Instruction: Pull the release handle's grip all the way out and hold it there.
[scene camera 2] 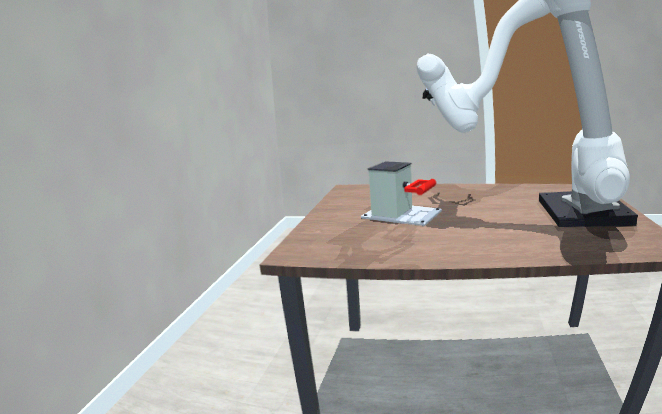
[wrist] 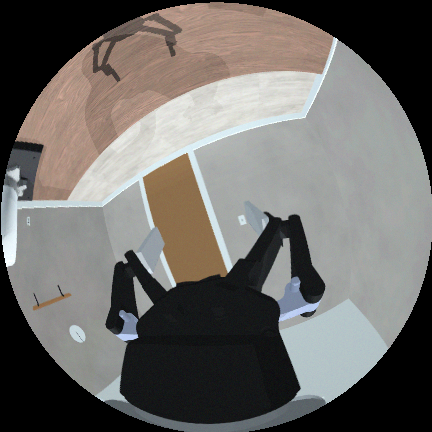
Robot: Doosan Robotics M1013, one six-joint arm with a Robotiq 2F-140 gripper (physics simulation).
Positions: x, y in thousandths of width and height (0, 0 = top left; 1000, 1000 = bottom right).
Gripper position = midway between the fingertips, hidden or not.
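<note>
My gripper (wrist: 466, 517) is visible, as is a light metal base plate (scene camera 2: 629, 521).
</note>
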